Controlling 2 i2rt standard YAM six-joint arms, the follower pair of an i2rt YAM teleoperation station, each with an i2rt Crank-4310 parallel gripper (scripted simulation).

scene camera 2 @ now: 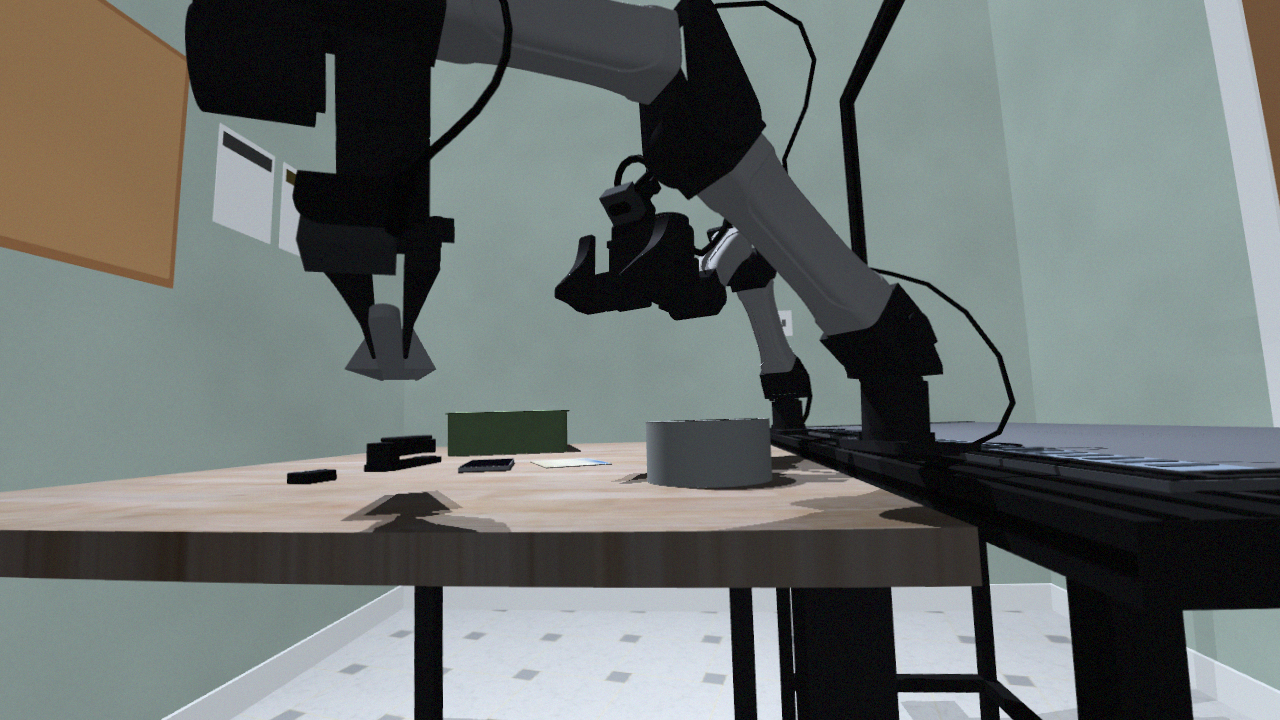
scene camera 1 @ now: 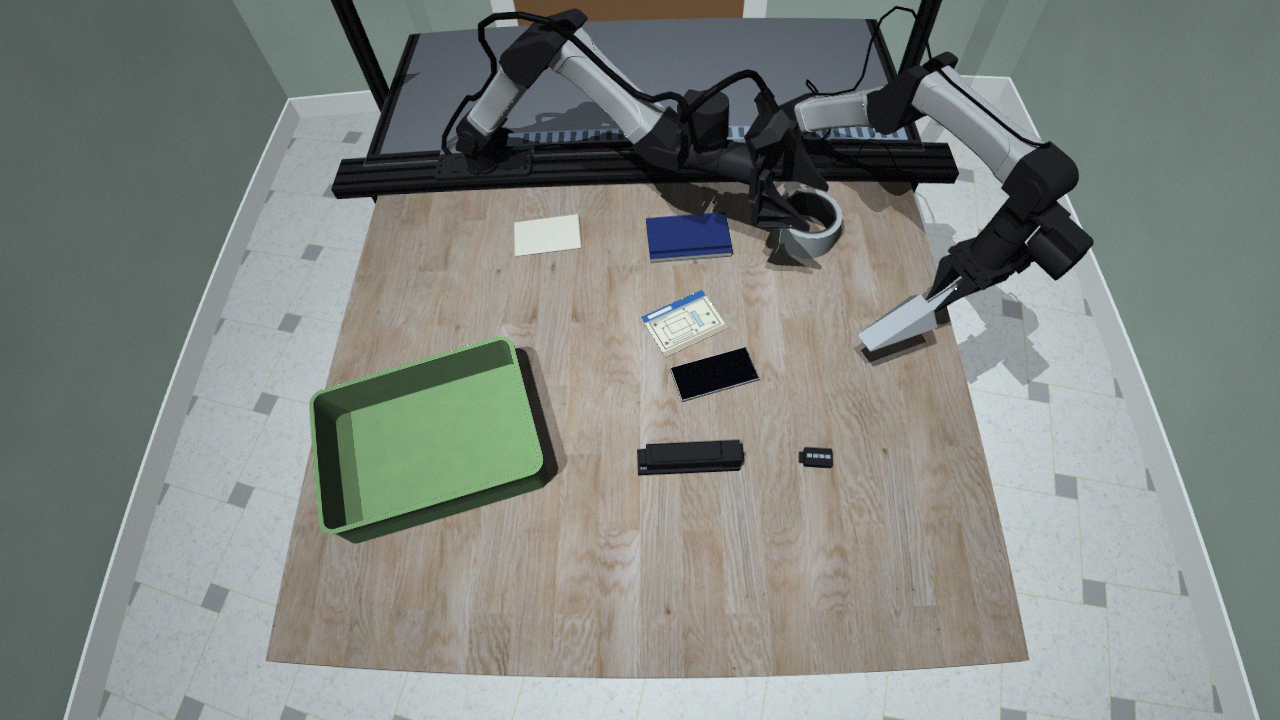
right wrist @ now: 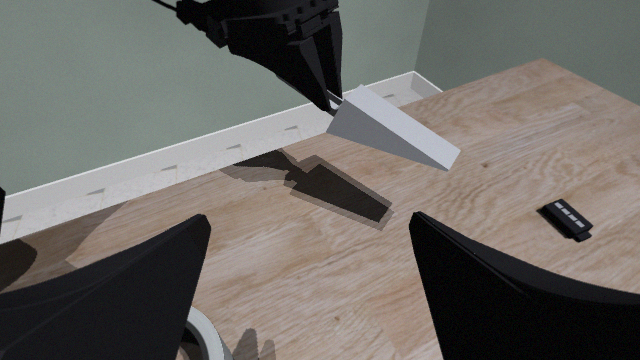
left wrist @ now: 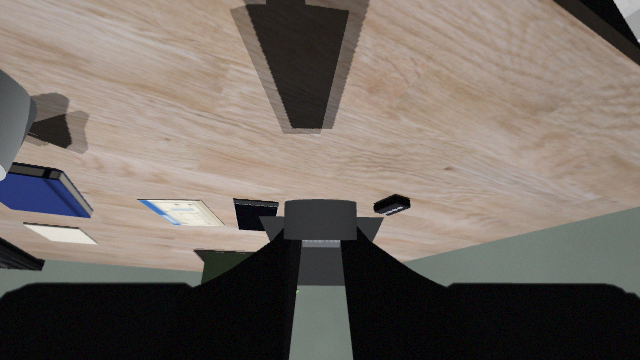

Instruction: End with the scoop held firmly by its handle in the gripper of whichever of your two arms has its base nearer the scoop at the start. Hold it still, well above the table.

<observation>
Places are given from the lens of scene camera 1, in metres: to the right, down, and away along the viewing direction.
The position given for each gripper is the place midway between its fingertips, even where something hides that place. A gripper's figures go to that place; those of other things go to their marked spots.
left gripper (scene camera 1: 932, 305): 0.46, -0.09, 0.97
right gripper (scene camera 1: 819, 208): 0.27, -0.23, 0.95
</observation>
